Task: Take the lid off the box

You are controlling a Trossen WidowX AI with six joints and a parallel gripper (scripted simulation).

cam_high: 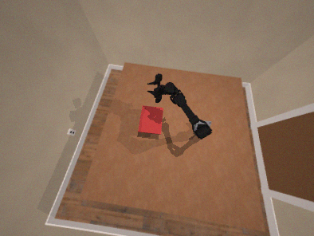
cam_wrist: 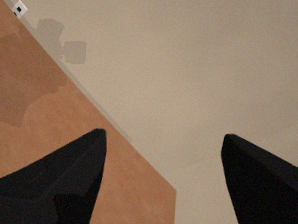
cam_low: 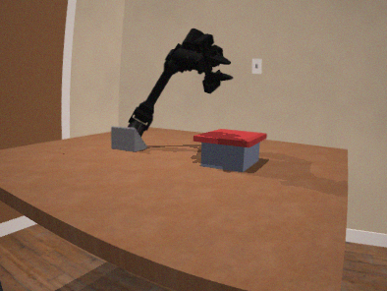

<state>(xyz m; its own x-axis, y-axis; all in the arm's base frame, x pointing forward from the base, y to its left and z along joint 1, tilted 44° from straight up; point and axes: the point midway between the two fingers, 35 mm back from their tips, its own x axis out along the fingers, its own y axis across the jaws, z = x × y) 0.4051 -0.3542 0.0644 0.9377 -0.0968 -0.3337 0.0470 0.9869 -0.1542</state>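
My gripper is now 220 mm above the red lid, 160 mm to the right of it and 10 mm short of it. From my hand the other things lie so: blue-grey storage box (260 mm below, 160 mm to the left, 10 mm ahead).
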